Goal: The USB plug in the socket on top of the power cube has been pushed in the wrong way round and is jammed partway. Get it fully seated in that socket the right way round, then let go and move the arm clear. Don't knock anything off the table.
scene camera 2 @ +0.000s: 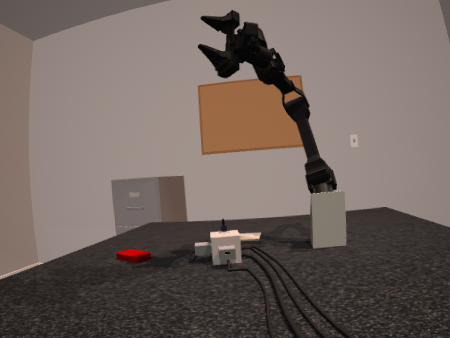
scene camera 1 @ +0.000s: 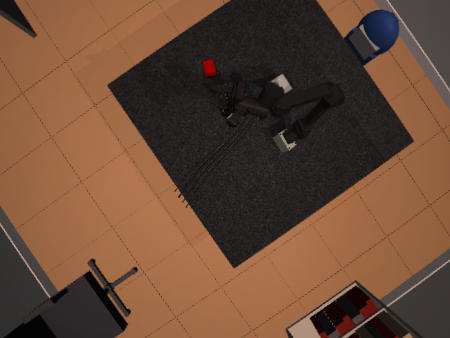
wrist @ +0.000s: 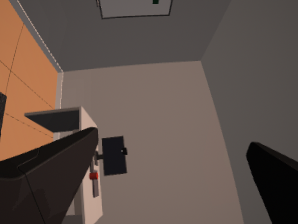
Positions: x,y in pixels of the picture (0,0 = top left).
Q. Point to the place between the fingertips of the gripper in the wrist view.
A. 174,142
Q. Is the gripper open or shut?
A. Open.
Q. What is the gripper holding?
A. Nothing.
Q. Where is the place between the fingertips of the gripper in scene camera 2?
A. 199,30
